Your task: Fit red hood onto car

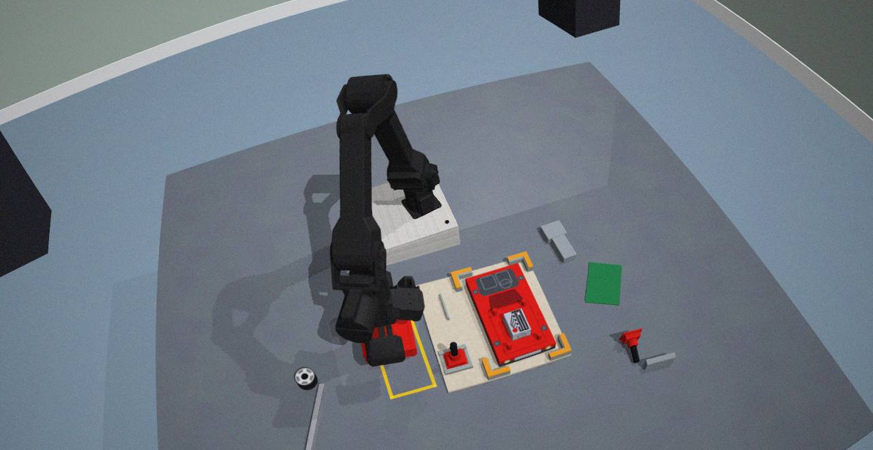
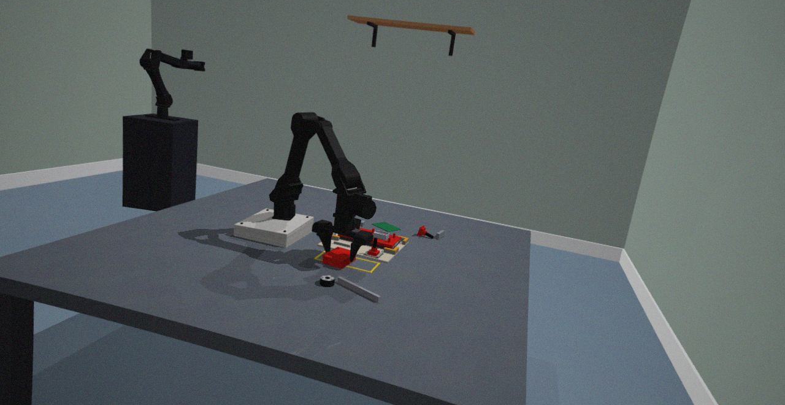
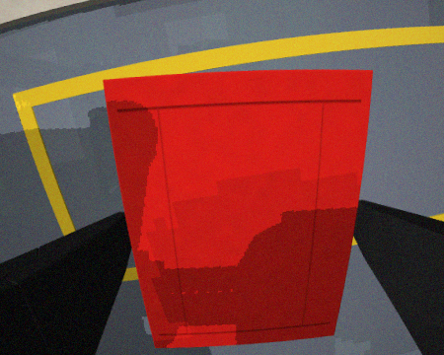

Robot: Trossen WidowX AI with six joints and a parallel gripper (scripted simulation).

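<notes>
Now: the grey engine block 22 cm to the left of my gripper tip, 10 cm ahead of it and 1 cm above it. Also, from my gripper tip: grey bar (19 cm to the right, 9 cm ahead); red hood (1 cm above); wheel (17 cm to the right).
</notes>
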